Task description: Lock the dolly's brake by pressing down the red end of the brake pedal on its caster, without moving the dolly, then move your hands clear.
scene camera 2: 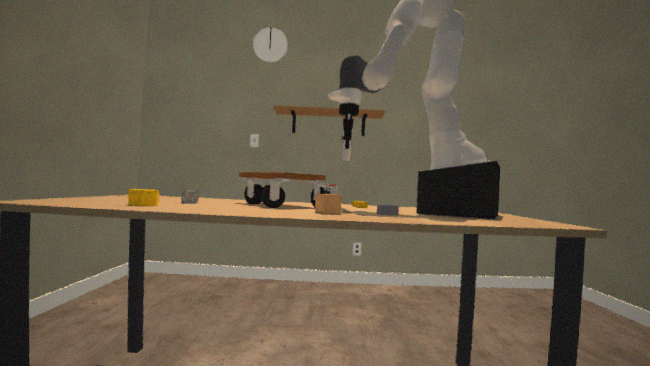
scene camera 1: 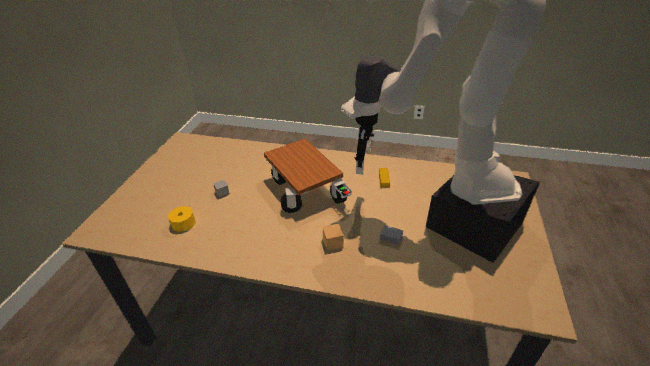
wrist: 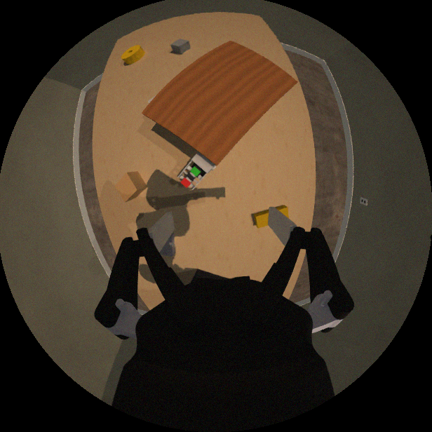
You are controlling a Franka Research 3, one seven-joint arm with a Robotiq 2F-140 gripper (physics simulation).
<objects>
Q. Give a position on a dolly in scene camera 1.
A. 300, 164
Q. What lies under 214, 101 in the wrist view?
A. A dolly.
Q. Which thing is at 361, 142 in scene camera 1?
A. My gripper.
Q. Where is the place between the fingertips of my gripper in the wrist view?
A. At 220, 218
</objects>
